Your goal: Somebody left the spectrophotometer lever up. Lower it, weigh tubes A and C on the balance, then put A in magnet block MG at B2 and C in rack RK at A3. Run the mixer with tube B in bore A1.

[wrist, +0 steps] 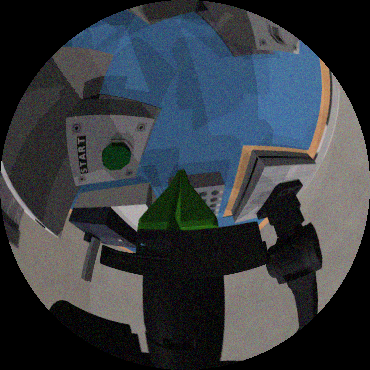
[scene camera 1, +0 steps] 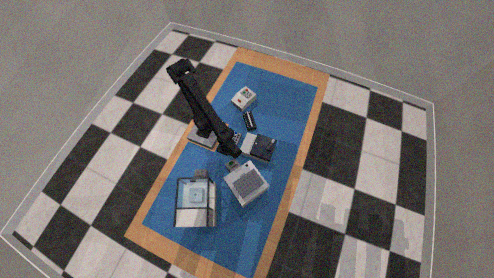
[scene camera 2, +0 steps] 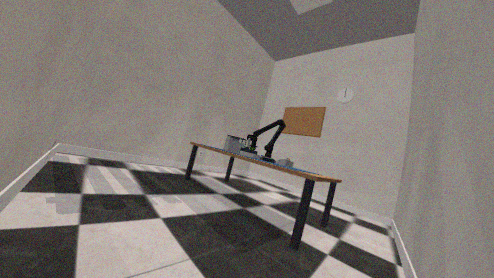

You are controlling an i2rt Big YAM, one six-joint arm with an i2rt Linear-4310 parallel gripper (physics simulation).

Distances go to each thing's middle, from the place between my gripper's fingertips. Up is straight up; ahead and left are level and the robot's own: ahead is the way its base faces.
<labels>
Now: the START button box [wrist: 105, 134] 80 mm ahead of my hand and 60 mm to the right of it. Round my hand: glass-box balance [scene camera 1: 196, 197] (340 mm to the right, 70 mm above, 20 mm behind).
</labels>
